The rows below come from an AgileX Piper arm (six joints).
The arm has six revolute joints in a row. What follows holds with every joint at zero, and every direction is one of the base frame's. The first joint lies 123.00 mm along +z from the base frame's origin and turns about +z. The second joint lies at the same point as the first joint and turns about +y. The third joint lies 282.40 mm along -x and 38.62 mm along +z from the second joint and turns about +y. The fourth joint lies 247.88 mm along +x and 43.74 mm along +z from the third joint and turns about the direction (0.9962, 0, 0.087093). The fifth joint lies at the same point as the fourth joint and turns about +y. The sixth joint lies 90.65 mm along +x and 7.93 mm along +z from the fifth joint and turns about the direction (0.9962, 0, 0.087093). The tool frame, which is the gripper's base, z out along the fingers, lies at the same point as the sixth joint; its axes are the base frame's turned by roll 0.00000, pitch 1.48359 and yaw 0.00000 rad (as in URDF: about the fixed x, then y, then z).
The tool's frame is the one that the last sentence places.
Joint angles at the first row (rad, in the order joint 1, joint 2, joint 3, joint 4, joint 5, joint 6):
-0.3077 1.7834 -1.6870 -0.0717 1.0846 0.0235
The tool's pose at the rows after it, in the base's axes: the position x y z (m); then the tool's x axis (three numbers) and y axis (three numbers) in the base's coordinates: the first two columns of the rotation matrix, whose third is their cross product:
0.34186 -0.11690 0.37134 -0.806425 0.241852 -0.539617 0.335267 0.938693 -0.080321
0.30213 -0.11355 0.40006 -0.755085 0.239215 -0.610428 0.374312 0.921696 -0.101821
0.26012 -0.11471 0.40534 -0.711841 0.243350 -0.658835 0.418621 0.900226 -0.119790
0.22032 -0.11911 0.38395 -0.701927 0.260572 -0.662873 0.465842 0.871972 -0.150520
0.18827 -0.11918 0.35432 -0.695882 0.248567 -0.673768 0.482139 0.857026 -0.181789
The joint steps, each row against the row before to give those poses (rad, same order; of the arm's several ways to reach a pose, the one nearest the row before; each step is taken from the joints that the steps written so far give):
0.0000 -0.1187 0.0089 -0.0256 0.0175 0.0068
-0.0189 -0.1456 0.0744 -0.0347 -0.0145 0.0155
-0.0470 -0.1501 0.1461 -0.0208 -0.0599 0.0001
-0.0700 -0.1367 0.2061 -0.0242 -0.0792 -0.0087
-0.0658 -0.1193 0.2093 -0.0058 -0.1158 -0.0372

